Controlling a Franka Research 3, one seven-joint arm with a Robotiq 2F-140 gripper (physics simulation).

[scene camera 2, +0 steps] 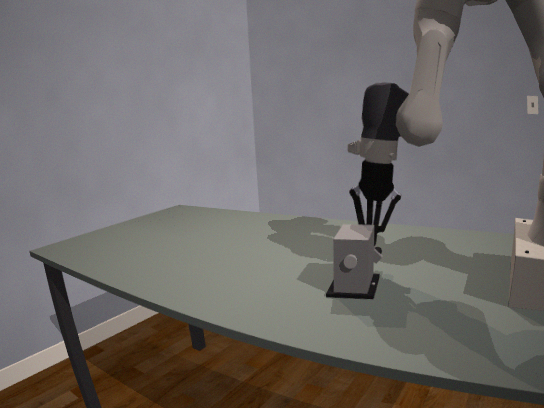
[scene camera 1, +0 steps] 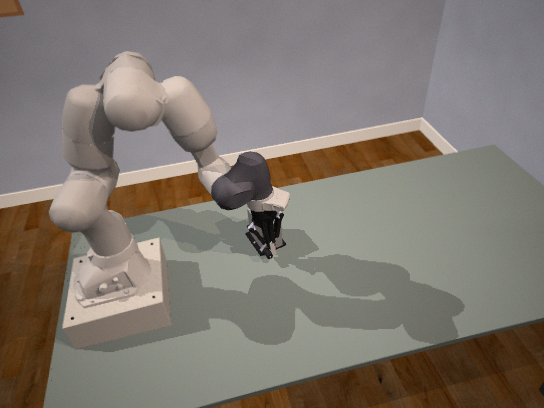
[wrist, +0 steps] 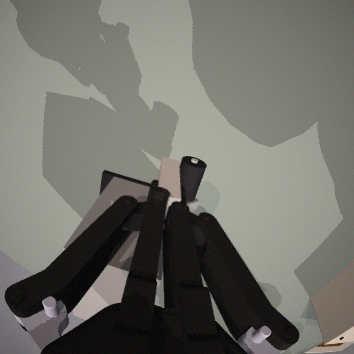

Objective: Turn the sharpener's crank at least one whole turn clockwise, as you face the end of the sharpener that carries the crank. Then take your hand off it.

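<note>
The sharpener (scene camera 2: 352,272) (wrist: 95,212) is a grey upright box on a black base plate, with a round light knob on the side facing scene camera 2. Its crank is on the opposite end; the black crank handle (wrist: 192,177) (scene camera 2: 378,250) (scene camera 1: 269,255) points up and outward in the wrist view, with a bit of light crank arm below it. My gripper (wrist: 166,171) (scene camera 1: 273,248) is shut and empty, pointing down at the crank end. Its pale fingertips are right beside the handle, seemingly against it; exact contact cannot be told. The fingers hide most of the crank arm.
The sharpener stands on the green-grey table (scene camera 1: 430,215) (scene camera 2: 200,270). The arm's pale base block (scene camera 1: 120,325) (scene camera 2: 525,285) stands at the table's end, left in scene camera 1. The forearm reaches over to the sharpener from that side. Arm shadows cross the table.
</note>
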